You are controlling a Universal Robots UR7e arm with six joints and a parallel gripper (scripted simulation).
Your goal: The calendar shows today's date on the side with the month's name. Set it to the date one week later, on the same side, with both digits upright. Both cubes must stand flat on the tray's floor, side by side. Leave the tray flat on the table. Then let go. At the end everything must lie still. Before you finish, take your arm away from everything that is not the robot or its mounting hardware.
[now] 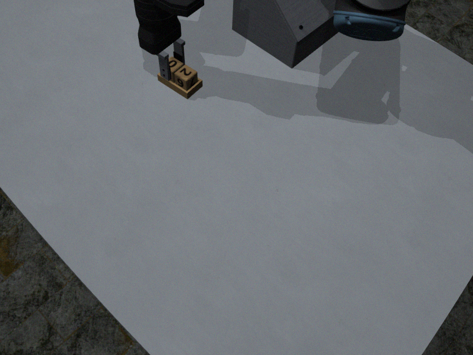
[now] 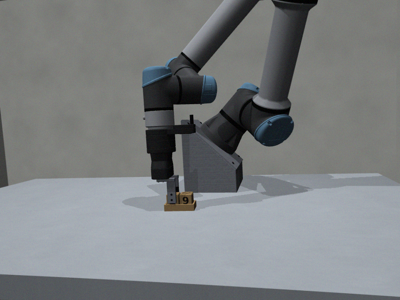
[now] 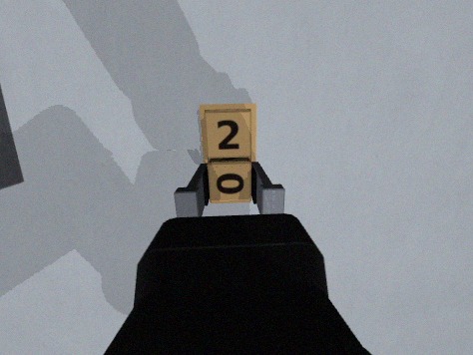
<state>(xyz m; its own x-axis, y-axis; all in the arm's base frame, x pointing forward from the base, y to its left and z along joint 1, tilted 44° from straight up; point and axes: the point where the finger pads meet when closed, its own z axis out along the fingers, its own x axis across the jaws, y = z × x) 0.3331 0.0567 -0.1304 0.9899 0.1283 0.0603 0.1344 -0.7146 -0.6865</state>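
My gripper is now 2 cm to the right of the wooden tray and 3 cm above it.
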